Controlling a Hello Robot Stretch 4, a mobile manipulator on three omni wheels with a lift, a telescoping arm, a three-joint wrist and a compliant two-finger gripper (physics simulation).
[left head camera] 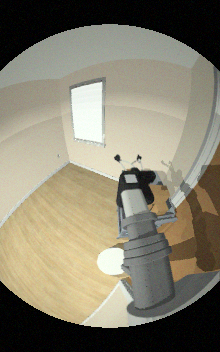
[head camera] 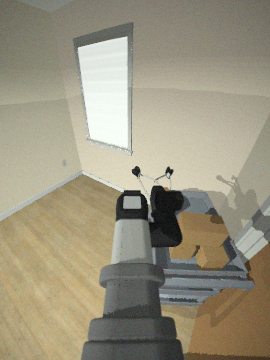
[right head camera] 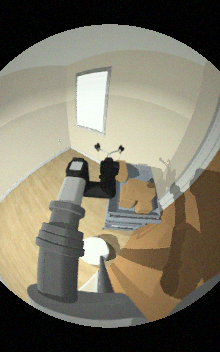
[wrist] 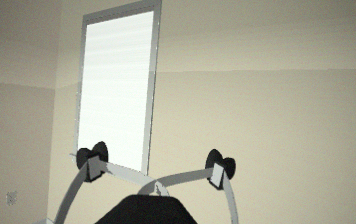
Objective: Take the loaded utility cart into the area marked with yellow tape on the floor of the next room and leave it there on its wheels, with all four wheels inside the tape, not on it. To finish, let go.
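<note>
The grey utility cart stands upright at the right, close to the wall; its wheels are hidden. Cardboard boxes lie in its top tray, and another box lies at the far end, partly behind the wrist in the head camera view. My gripper is open, with its fingertips apart and nothing between them. It appears raised above the tray, near the cart's far left side. The arm hides part of the cart's left side. Yellow tape does not show in these views.
A wall with a bright window stands ahead. Pale wood floor lies left of the cart. White door trim and an orange-brown floor are at the right.
</note>
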